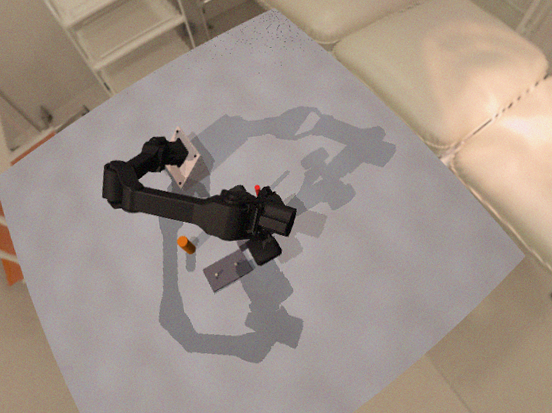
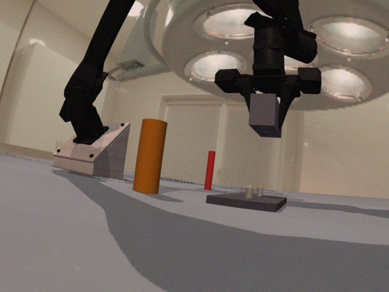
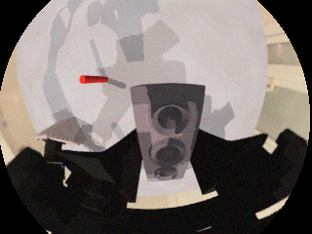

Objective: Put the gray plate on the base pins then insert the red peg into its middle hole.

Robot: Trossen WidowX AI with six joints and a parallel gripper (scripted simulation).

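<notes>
My gripper tip is 1 cm short of the dark base, 11 cm to the left of it and 11 cm above it. From my gripper tip the other things lie so: red peg (12 cm behind, 8 cm to the left, 8 cm below); orange cylinder (11 cm behind, 17 cm to the right, 8 cm below); gray plate (3 cm above).
</notes>
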